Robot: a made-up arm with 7 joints.
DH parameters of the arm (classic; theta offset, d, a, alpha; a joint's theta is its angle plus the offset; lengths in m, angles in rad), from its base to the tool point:
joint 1: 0 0.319 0 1.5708
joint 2: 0 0.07 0 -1.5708
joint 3: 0 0.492 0.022 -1.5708
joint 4: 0 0.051 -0.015 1.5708
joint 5: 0 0.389 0 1.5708
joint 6: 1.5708 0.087 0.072 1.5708
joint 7: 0 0.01 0 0
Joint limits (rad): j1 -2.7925..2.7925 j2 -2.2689..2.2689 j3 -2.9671..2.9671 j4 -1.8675..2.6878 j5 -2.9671..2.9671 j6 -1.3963..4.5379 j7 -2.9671..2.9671
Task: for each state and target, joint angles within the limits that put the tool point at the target. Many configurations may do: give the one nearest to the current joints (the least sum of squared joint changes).
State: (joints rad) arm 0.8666 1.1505 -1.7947 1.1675 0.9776 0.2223 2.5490
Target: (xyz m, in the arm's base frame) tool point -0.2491 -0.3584 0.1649
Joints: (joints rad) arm 0.1731 1.0492 -2.4300 2.1687 0.9751 0.2630 2.5490
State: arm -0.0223 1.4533 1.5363 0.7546 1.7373 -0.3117 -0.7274
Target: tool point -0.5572 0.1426 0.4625
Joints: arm 0.5503 1.3024 1.3226 1.5645 1.6065 -0.3382 -0.7274
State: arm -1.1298 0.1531 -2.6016 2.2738 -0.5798 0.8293 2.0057
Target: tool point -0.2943 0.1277 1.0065
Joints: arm -1.1766 -0.3350 -2.8255 1.6231 -0.6026 0.8769 2.0057
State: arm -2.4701 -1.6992 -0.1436 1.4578 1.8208 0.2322 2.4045
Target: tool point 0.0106 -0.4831 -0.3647
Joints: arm -1.7724 -2.0465 0.2270 0.8895 1.9533 0.1251 2.4045
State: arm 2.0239 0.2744 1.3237 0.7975 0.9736 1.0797 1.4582
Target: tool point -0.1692 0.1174 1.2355
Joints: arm 2.3190 -0.1522 1.2849 0.1501 0.9327 0.5698 1.4582
